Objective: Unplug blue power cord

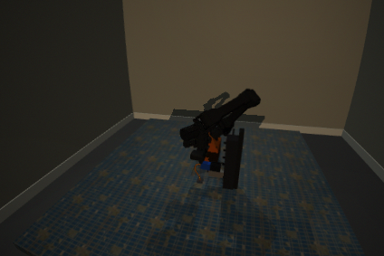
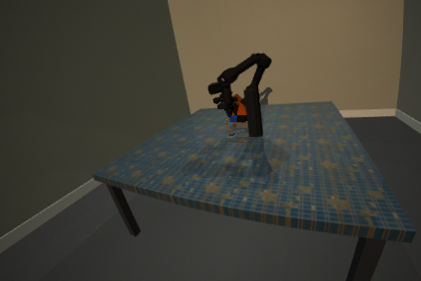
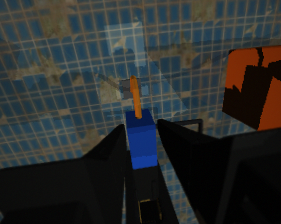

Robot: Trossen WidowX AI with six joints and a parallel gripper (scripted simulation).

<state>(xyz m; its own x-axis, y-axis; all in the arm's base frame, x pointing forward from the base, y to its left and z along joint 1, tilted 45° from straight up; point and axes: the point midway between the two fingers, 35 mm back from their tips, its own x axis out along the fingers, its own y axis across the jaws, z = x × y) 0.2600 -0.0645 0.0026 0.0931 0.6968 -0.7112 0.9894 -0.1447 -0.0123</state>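
My gripper tip is now 40 mm to the right of the blue plug and 10 mm above it.
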